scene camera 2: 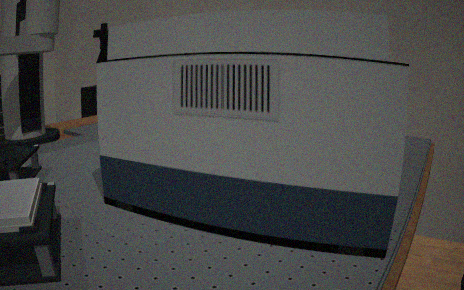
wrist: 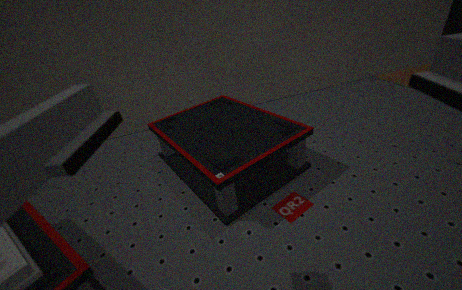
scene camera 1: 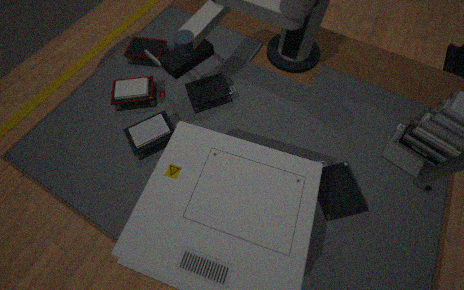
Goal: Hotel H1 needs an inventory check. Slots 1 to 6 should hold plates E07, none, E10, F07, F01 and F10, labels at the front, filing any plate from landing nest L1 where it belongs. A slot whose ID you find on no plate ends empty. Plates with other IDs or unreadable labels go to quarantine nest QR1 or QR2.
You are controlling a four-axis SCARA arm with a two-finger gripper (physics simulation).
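My gripper [scene camera 1: 167, 52] [wrist: 257, 82] is open, its fingers wide apart at the left and right of the wrist view and above the table near nest QR2. Nest QR2 [scene camera 1: 142, 48] [wrist: 230, 132] has a red rim and bears no plate. A light plate [scene camera 1: 132, 88] [wrist: 14, 257] lies on the other red-rimmed nest [scene camera 1: 114, 102] [wrist: 57, 240]. Another light plate [scene camera 1: 150, 131] [scene camera 2: 17, 202] lies on a black nest [scene camera 1: 145, 152] [scene camera 2: 30, 252], whose label I cannot read. The hotel at the right of scene camera 1 holds several plates [scene camera 1: 437, 132]; their IDs and the slot labels are unreadable.
A large white instrument [scene camera 1: 245, 200] [scene camera 2: 320, 125] stands in the foreground and hides part of the table. Black stands [scene camera 1: 210, 92] [scene camera 1: 345, 192] are at the centre and beside the instrument. The arm's round base [scene camera 1: 293, 60] is at the back.
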